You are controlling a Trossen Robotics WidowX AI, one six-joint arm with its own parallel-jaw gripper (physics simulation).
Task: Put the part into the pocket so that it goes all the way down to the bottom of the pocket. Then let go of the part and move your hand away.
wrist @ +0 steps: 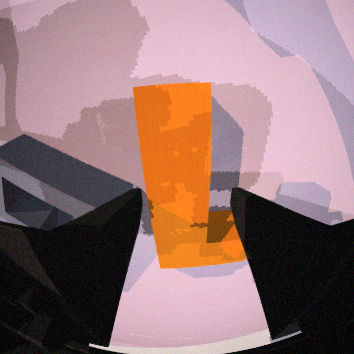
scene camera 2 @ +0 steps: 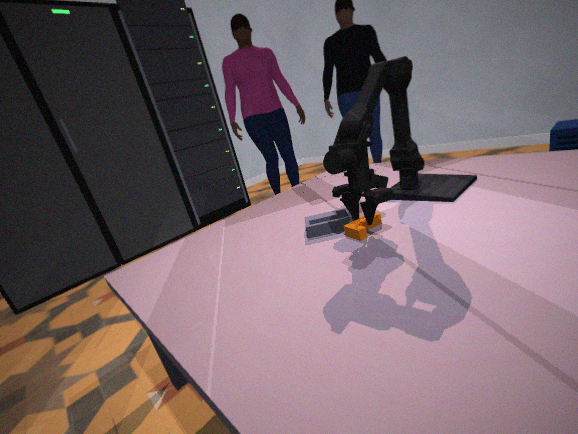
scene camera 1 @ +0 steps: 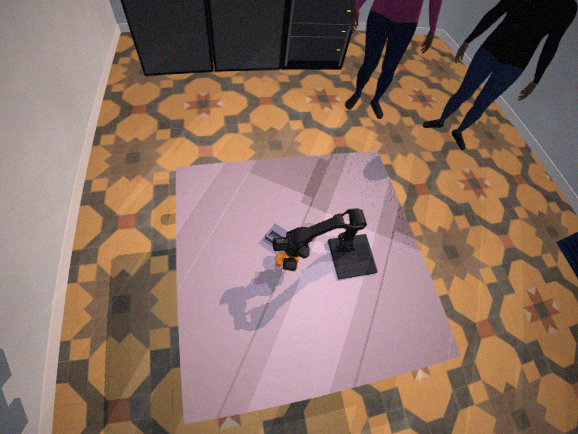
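Pixels of known places: gripper, fingertip midpoint: (wrist: 186, 195) (scene camera 2: 363, 223) (scene camera 1: 287, 257); arm's base at its link origin: (scene camera 2: 409, 186) (scene camera 1: 343, 247).
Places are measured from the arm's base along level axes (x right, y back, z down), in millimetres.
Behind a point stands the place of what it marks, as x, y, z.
The orange L-shaped part (scene camera 1: 280, 259) @[45, -339, -6] (scene camera 2: 356, 230) @[39, -360, -4] (wrist: 175, 150) @[37, -272, -6] lies on the table beside the pocket, outside it. In the wrist view its long bar runs up the middle, and the right finger partly hides its short leg. The grey block with the pocket (scene camera 2: 325, 229) @[146, -338, 8] (wrist: 65, 167) @[100, -254, 9] stands close by, at the left in the wrist view, partly covered by the left finger; it also shows left of the arm in scene camera 1 (scene camera 1: 269, 240) @[165, -353, 7]. My gripper (scene camera 2: 362, 221) @[45, -300, 3] (wrist: 186, 195) @[45, -300, 3] is partly open, with its fingertips low on either side of the part and not clamped on it.
The arm's dark base plate (scene camera 1: 353, 257) @[-68, 26, 4] (scene camera 2: 440, 187) @[-97, -10, 6] stands on the pink table top (scene camera 1: 215, 350) @[-249, -755, 24] (scene camera 2: 280, 350) @[12, -744, 24]. Shadows of the arm fall across the table. Dark cabinets (scene camera 1: 172, 37) (scene camera 2: 65, 130) and two people stand beyond the table. A blue object (scene camera 2: 564, 136) is at the far right.
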